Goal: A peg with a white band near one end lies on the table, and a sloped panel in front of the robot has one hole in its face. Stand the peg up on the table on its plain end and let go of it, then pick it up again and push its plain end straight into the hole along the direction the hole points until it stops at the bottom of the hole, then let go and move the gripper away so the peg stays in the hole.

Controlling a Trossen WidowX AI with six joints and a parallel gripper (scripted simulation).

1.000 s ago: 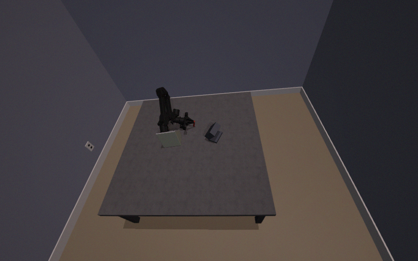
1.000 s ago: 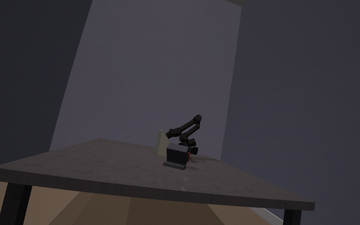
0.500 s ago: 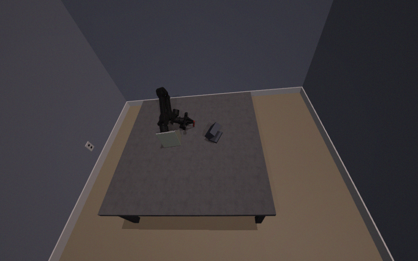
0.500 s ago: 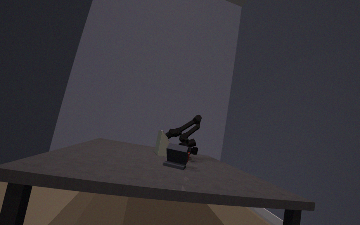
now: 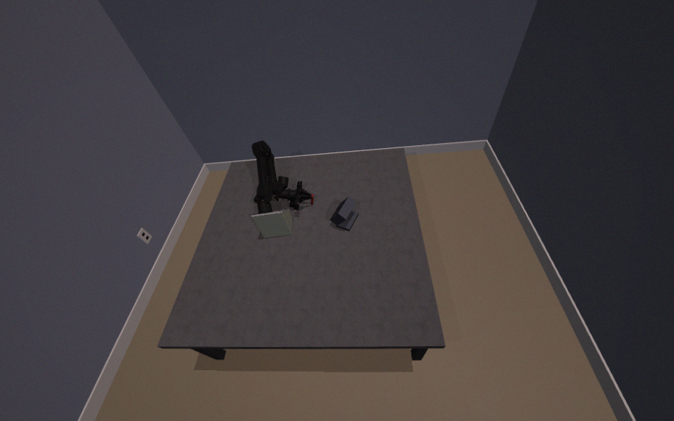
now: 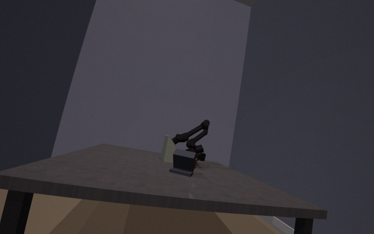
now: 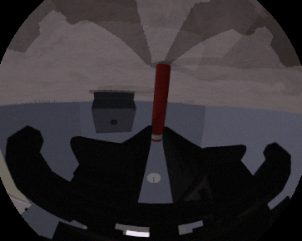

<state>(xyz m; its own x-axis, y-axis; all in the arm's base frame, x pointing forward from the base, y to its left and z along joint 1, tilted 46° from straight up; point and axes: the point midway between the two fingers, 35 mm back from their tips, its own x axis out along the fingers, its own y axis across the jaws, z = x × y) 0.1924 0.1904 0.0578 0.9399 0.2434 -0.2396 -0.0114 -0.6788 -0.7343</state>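
Now: gripper tip 10 mm above the red peg. Round my gripper tip: panel (190 mm ahead, 130 mm to the right, 10 mm above).
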